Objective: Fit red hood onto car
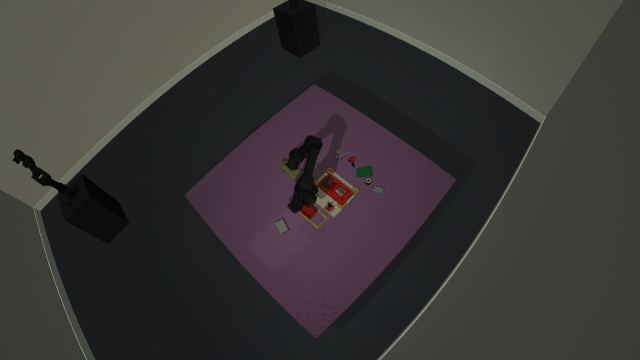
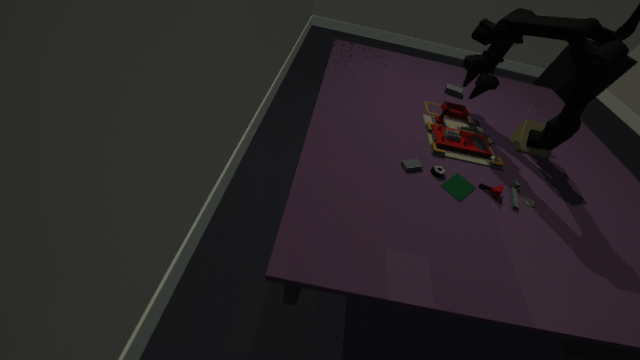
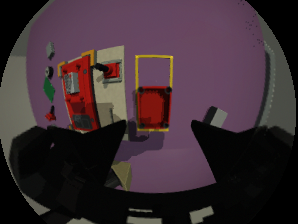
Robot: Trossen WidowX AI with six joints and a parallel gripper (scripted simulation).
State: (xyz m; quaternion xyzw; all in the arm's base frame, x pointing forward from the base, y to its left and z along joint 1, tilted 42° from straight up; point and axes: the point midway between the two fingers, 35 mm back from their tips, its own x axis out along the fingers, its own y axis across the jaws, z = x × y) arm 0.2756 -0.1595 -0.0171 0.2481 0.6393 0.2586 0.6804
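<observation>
Now: gripper tip 90 mm above the red hood. The rest, counted from my gripper tip: green square plate (430 mm to the left, 90 mm below, 70 mm ahead); grey engine block (220 mm to the left, 70 mm below, 60 mm ahead).
</observation>
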